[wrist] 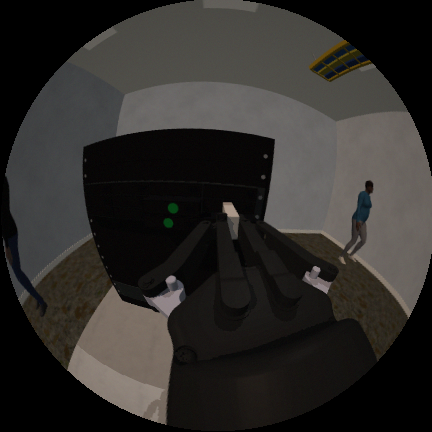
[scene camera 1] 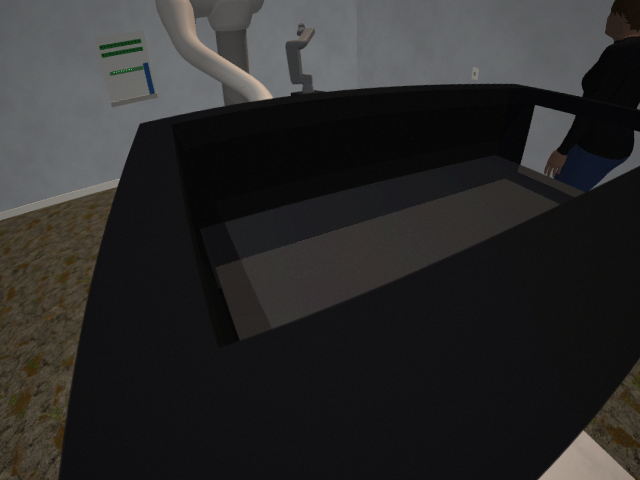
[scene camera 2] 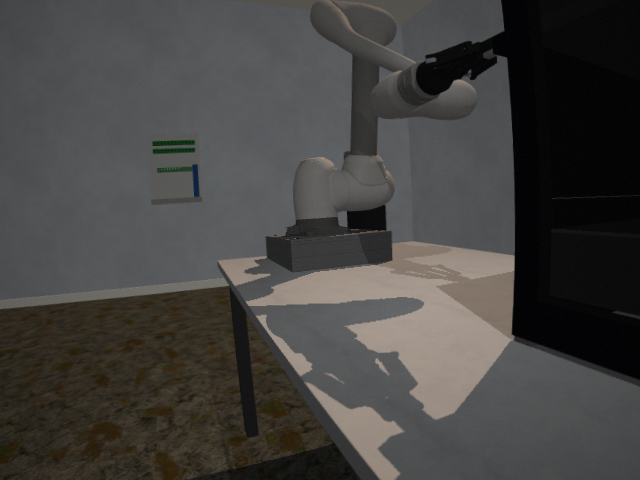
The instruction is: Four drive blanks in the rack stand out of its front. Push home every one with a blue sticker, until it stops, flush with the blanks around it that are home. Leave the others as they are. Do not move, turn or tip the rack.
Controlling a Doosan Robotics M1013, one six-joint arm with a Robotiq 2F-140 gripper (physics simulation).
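Note:
The black rack [scene camera 1: 330, 392] [scene camera 2: 528, 155] [wrist: 175, 150] stands upright on the table. In the wrist view its dark front shows two round green stickers, an upper one [wrist: 173, 208] and a lower one [wrist: 168, 223], left of my fingertips. No blue sticker can be made out, and the outlines of the blanks are too dark to tell which stand out. My gripper [scene camera 2: 490, 54] [wrist: 226, 210] is shut and empty, pointing at the right part of the front. Its tips are close to the rack's front edge in scene camera 2; contact cannot be told. The fingers hide the front behind them.
The pale table [scene camera 2: 429, 351] [wrist: 115, 345] bears the rack and the arm's dark base block [scene camera 2: 330, 252]. A person in teal [wrist: 362, 207] stands off to the right in the wrist view. Another person in black [scene camera 1: 610, 98] [wrist: 10, 225] stands beyond the rack in scene camera 1.

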